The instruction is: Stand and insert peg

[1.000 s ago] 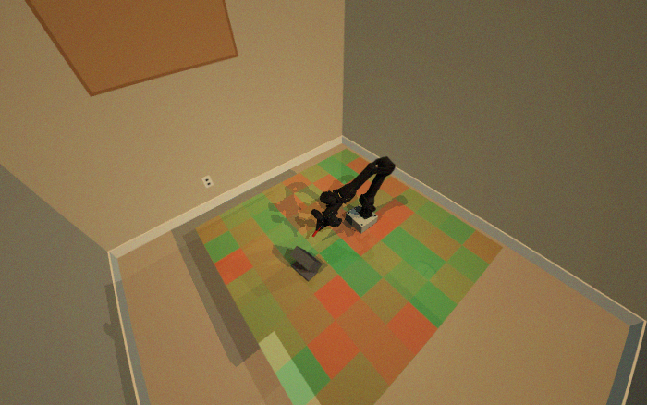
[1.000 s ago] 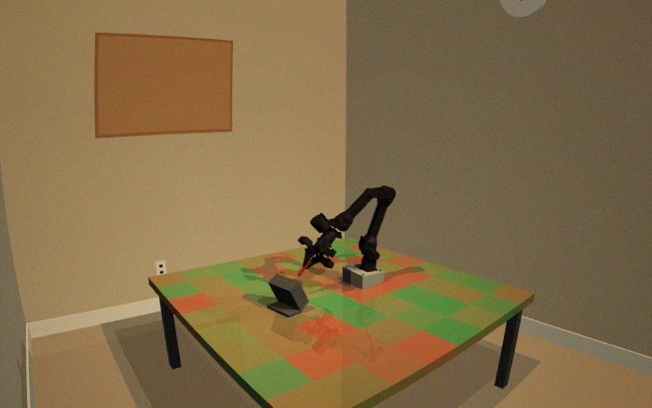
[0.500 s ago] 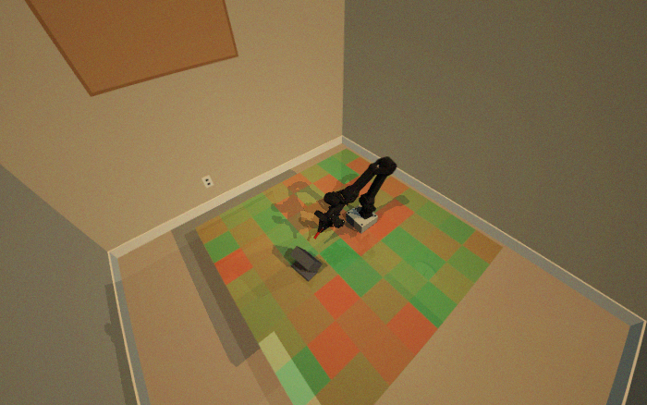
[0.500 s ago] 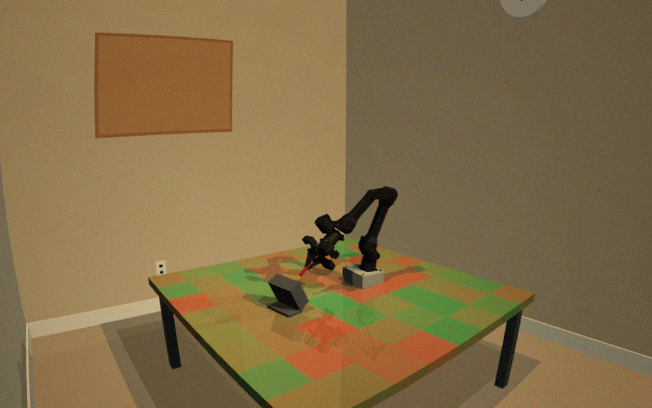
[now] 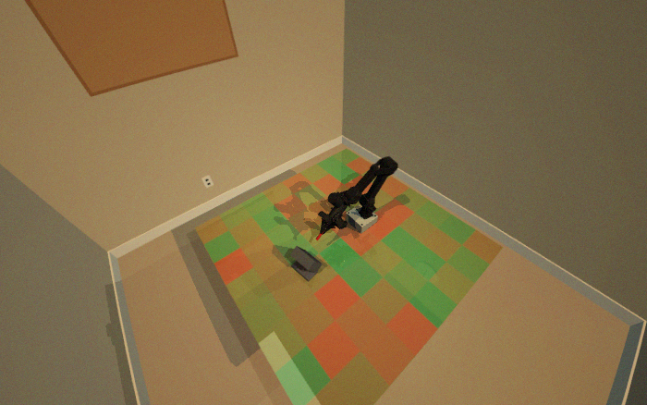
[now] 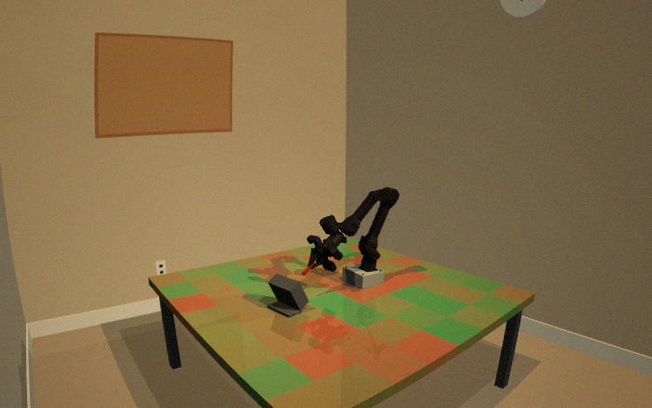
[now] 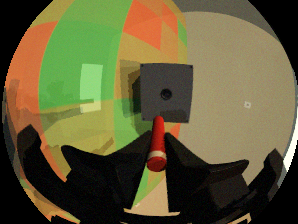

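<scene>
Now: gripper tip 130 mm short of the dark sloped panel, 60 mm above it and 50 mm to the right of it. Round my gripper tip: red peg (10 mm behind, 10 mm above).
</scene>
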